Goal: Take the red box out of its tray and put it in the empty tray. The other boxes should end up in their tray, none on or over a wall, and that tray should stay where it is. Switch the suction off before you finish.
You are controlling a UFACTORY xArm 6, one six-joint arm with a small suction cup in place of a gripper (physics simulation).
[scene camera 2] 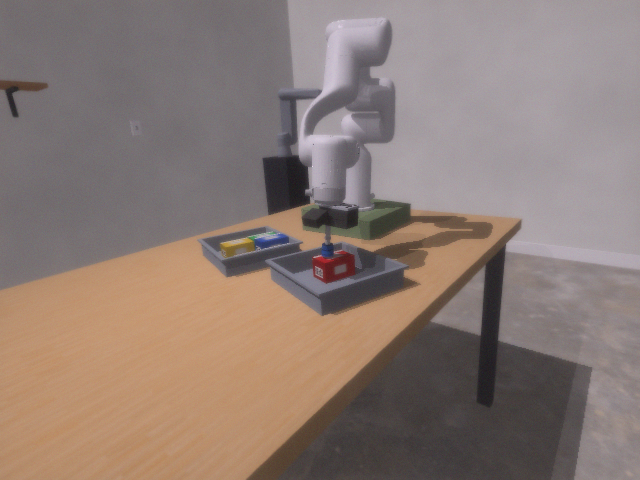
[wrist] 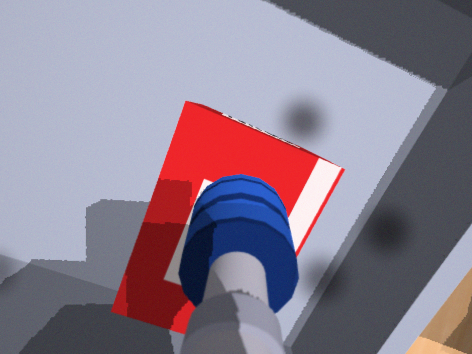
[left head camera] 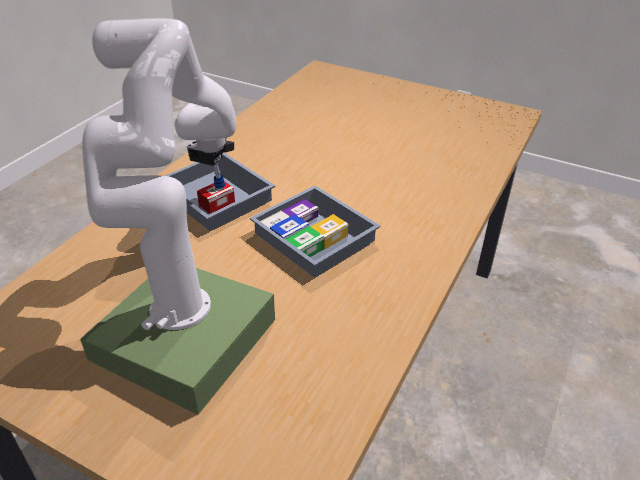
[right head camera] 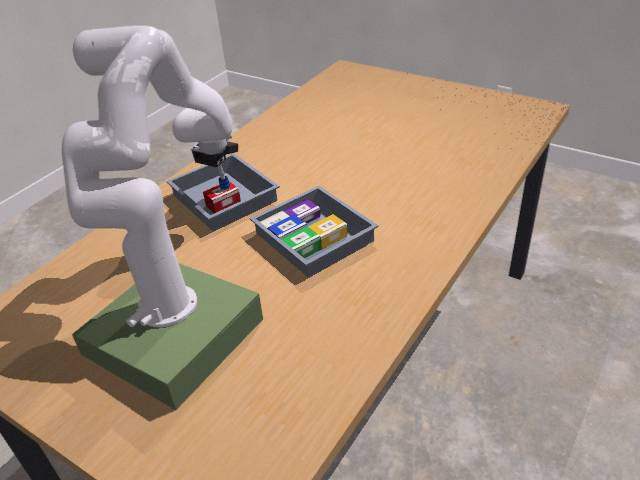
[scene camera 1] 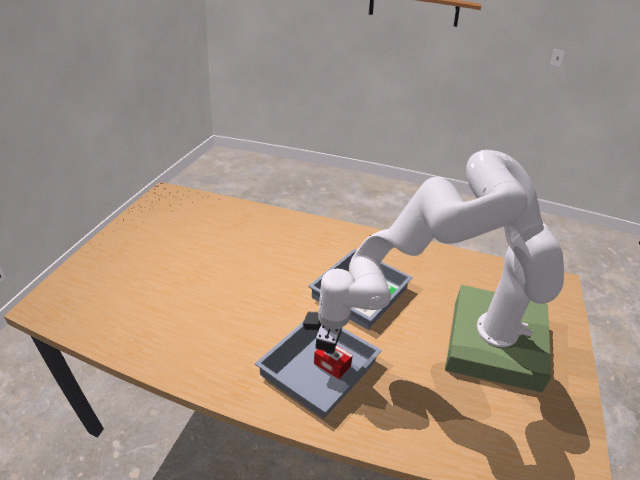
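Seen in the pictures: hand, tool point: (scene camera 2: 327,254) (wrist: 240,218) (left head camera: 219,185) (right head camera: 225,186); arm's base, link origin: (left head camera: 180,308) (right head camera: 168,306) (scene camera 1: 497,329).
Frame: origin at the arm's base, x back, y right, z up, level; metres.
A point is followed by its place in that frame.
The red box (left head camera: 216,198) @(y -0.181, x -0.402, z -0.026 m) (right head camera: 222,198) @(y -0.179, x -0.406, z -0.026 m) (scene camera 1: 330,363) @(y -0.230, x -0.427, z -0.024 m) (scene camera 2: 333,267) @(y -0.220, x -0.455, z -0.034 m) (wrist: 225,145) @(y -0.200, x -0.463, z -0.018 m) lies flat and slightly turned on the floor of its own tray (left head camera: 235,212) @(y -0.122, x -0.400, z -0.052 m) (right head camera: 245,208) @(y -0.114, x -0.420, z -0.048 m) (scene camera 1: 305,384) @(y -0.284, x -0.476, z -0.068 m) (scene camera 2: 356,297) @(y -0.322, x -0.522, z -0.057 m) (wrist: 100,75) @(y -0.261, x -0.488, z -0.068 m), apart from the walls. My blue suction cup (left head camera: 219,181) (right head camera: 223,182) (scene camera 2: 327,250) (wrist: 240,210) stands extended over its top face, not holding it; any gap is too small to tell. The other tray (left head camera: 351,251) @(y 0.217, x -0.398, z -0.059 m) (right head camera: 341,254) @(y 0.210, x -0.379, z -0.056 m) (scene camera 2: 232,267) @(y 0.027, x -0.545, z -0.049 m) holds green (left head camera: 305,238) @(y 0.111, x -0.355, z -0.025 m), yellow (left head camera: 330,226) @(y 0.143, x -0.431, z -0.028 m), blue (left head camera: 289,225) @(y 0.055, x -0.376, z -0.018 m), white (left head camera: 273,219) @(y -0.006, x -0.401, z -0.037 m) and purple (left head camera: 300,209) @(y 0.036, x -0.473, z -0.038 m) boxes, inside the walls.
The two trays stand close together, with a narrow strip of table between their corners. The green base block (left head camera: 232,310) @(y 0.103, x -0.039, z 0.006 m) (right head camera: 217,315) @(y 0.117, x -0.025, z 0.008 m) (scene camera 1: 496,372) @(y -0.131, x 0.007, z -0.031 m) carries the arm. In scene camera 1's view the arm partly hides the tray of several boxes (scene camera 1: 395,303) @(y 0.093, x -0.314, z -0.069 m).
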